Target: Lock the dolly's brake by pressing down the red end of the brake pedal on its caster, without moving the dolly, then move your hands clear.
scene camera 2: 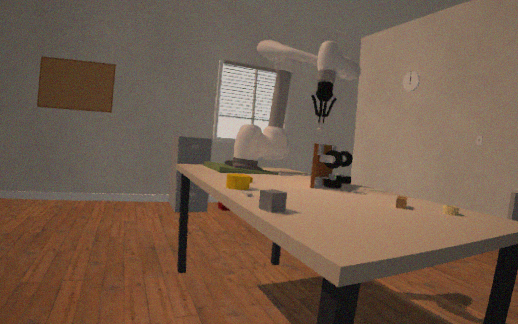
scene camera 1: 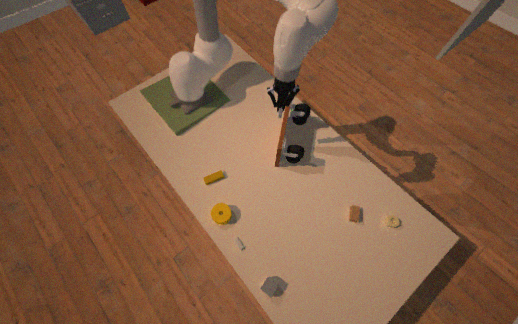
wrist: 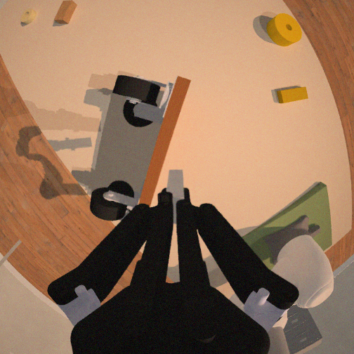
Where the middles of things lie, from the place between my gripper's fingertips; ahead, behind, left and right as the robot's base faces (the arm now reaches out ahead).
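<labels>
There's a wooden dolly [scene camera 2: 325, 157] here, and my hand is 170 mm above it, 40 mm short of it and 80 mm to the right of it.
</labels>
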